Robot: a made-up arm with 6 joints.
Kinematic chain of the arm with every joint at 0, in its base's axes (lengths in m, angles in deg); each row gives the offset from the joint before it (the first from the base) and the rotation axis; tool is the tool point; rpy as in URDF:
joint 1: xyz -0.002 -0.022 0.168 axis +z
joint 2: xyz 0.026 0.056 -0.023 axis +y
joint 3: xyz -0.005 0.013 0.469 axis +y
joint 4: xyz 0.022 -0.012 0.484 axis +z
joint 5: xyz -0.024 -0.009 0 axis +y
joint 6: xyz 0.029 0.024 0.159 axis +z
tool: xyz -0.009 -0.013 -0.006 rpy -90 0 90
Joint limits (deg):
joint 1: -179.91..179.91
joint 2: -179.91..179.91
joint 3: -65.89..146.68
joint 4: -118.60..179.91
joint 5: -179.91..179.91
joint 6: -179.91..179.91
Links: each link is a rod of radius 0.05 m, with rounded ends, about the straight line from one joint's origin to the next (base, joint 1, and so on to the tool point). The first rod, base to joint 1, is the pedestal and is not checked.
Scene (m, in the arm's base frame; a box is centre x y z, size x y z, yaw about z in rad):
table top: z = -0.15
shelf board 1: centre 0.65 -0.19 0 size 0.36 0.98 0.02 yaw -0.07
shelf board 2: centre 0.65 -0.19 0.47 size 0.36 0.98 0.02 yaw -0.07
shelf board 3: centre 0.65 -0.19 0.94 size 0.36 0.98 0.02 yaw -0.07
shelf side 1: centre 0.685 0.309 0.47 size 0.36 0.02 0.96 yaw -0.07
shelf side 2: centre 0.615 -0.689 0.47 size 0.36 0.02 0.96 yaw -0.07
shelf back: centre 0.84 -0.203 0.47 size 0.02 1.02 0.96 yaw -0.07
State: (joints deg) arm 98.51 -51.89 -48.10 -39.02 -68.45 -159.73
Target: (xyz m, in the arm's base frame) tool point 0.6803 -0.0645 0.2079
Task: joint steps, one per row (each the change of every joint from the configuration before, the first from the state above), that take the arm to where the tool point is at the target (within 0.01 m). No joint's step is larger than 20 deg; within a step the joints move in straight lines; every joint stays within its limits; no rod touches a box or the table.
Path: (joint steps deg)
1: -13.25 -1.82 18.12 -6.05 4.41 -4.04
2: -13.24 -1.82 18.13 -6.05 4.42 -4.03
3: -13.25 -1.82 18.12 -6.05 4.41 -4.04
4: -13.24 -1.81 18.12 -6.05 4.41 -4.03
5: -13.25 -1.82 18.13 -6.04 4.42 -4.04
6: -7.40 5.18 17.36 2.62 8.92 2.52
7: -7.40 5.18 17.36 2.62 8.92 2.52
8: -7.40 5.19 17.36 2.62 8.93 2.51
9: -7.40 5.18 17.36 2.63 8.92 2.52
10: -7.40 5.18 17.36 2.62 8.92 2.52
11: -7.40 5.19 17.36 2.62 8.93 2.52
12: -0.47 15.90 -12.81 0.55 -10.30 0.58
13: -0.48 15.91 -12.82 0.55 -10.29 0.58
14: -0.48 15.90 -12.81 0.55 -10.30 0.57

